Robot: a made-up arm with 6 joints.
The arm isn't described. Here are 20 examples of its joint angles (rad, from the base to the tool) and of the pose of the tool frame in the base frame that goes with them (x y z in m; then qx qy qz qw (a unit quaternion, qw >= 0)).
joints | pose
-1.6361 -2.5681 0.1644 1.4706 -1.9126 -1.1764 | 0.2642 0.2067 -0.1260 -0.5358 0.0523 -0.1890 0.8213
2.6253 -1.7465 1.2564 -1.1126 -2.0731 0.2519 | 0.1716 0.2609 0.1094 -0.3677 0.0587 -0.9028 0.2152
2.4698 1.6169 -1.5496 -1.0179 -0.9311 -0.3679 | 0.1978 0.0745 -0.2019 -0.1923 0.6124 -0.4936 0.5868
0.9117 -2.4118 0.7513 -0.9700 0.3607 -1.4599 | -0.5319 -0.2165 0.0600 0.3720 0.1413 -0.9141 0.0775
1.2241 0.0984 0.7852 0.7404 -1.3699 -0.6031 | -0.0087 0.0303 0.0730 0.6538 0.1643 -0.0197 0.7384
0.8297 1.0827 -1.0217 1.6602 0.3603 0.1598 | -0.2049 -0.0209 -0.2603 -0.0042 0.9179 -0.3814 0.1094
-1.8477 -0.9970 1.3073 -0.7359 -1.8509 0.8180 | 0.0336 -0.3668 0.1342 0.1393 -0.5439 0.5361 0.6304
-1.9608 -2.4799 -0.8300 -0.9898 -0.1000 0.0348 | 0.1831 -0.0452 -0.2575 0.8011 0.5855 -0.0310 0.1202
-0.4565 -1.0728 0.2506 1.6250 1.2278 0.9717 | -0.0309 -0.3246 0.0628 0.1817 0.3069 -0.0448 0.9332
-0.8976 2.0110 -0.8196 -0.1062 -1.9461 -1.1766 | 0.1683 -0.3703 -0.0480 0.5933 0.3878 -0.2410 0.6630
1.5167 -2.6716 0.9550 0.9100 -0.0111 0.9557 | 0.0531 0.2255 -0.2621 0.7223 0.3077 0.4306 0.4452
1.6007 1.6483 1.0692 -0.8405 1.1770 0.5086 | -0.2249 0.3153 -0.0630 -0.5042 -0.3110 0.5762 0.5631
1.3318 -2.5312 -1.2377 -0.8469 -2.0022 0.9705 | -0.4165 -0.0387 -0.0222 -0.2107 -0.7947 0.5264 0.2168
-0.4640 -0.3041 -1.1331 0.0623 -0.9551 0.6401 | -0.1858 -0.3008 -0.0376 0.3684 -0.7372 0.4729 0.3116
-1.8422 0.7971 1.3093 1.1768 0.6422 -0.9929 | 0.0922 0.1507 -0.2740 -0.6872 0.0405 -0.0300 0.7247
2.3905 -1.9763 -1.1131 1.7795 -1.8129 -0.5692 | -0.0570 0.3132 0.2098 0.0328 0.2025 0.7955 0.5702
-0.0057 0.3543 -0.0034 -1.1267 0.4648 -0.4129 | -0.3602 0.2434 -0.0844 -0.1795 -0.8608 -0.2214 0.4216
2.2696 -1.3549 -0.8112 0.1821 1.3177 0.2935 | 0.1581 0.1650 -0.1255 -0.1510 0.7617 -0.2132 0.5930
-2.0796 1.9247 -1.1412 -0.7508 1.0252 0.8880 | 0.2610 -0.1431 0.0180 0.5347 -0.3944 0.7342 0.1398
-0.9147 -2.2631 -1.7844 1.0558 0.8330 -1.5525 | 0.0974 -0.0320 -0.4232 0.2836 0.9404 -0.0210 0.1867
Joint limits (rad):
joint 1: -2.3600..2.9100
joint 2: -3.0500..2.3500
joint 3: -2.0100..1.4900
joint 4: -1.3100..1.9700
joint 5: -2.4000..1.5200
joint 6: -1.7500..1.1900
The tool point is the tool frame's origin. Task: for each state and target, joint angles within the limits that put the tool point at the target. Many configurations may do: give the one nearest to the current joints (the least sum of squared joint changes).
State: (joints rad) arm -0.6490 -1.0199 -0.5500 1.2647 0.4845 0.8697
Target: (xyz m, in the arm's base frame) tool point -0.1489 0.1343 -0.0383
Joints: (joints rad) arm -0.4581 -1.2373 -1.0552 1.2660 0.6181 0.6749
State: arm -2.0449 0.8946 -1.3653 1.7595 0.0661 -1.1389
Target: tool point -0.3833 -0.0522 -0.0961
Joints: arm -1.6540 1.1793 -1.6956 1.5971 -0.5888 -1.2436
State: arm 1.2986 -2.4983 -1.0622 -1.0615 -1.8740 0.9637
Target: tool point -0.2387 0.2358 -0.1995
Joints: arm 2.0550 -2.5596 -1.2530 -0.8774 -1.7636 0.3398
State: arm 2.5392 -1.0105 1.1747 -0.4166 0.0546 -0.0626
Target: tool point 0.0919 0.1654 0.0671
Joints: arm 1.9667 -1.3753 1.4205 -0.3312 -0.1463 -0.2782
